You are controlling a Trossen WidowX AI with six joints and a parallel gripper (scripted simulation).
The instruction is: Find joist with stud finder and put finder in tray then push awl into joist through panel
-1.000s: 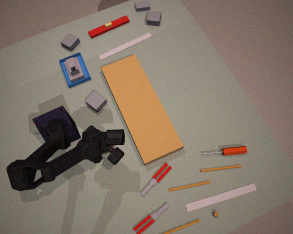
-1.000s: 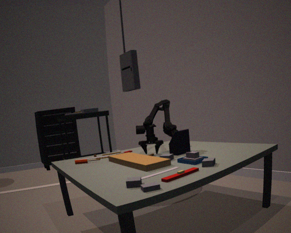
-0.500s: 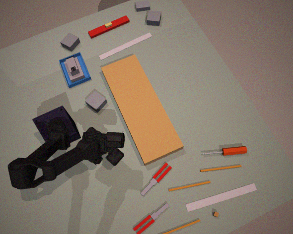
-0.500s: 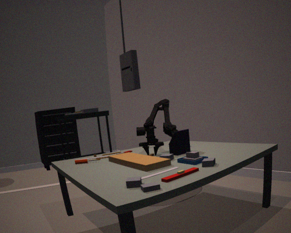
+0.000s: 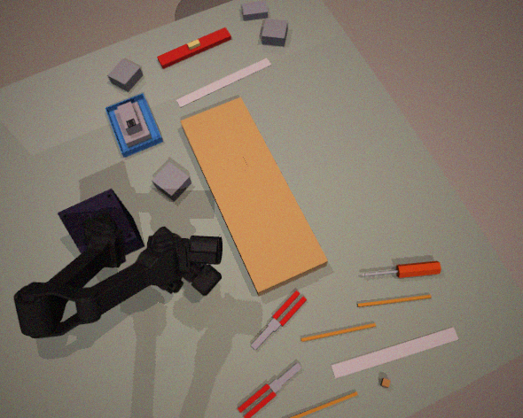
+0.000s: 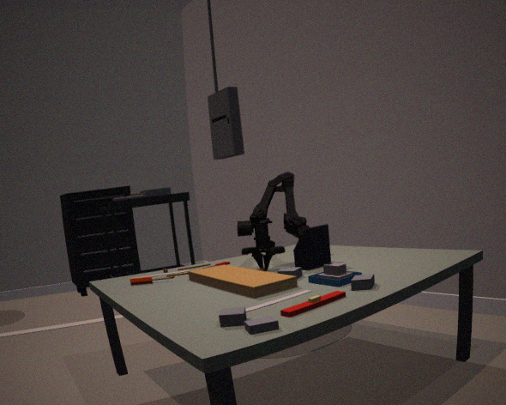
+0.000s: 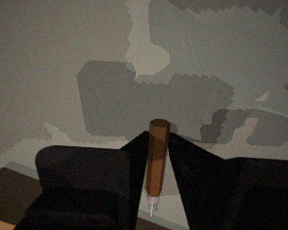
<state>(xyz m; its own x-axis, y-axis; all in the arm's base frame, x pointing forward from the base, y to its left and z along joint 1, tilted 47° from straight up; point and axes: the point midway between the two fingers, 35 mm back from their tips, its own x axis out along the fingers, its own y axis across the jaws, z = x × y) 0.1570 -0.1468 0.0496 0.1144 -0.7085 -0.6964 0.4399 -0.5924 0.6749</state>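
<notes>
Now: the awl 5 cm ahead of my gripper tip and 3 cm to the left of it. Also, from my gripper tip: stud finder 1 cm behind, 44 cm to the left, 5 cm above; square light 1 cm behind, 43 cm to the left, 6 cm above; blue tray 1 cm behind, 46 cm to the left, 1 cm above.
</notes>
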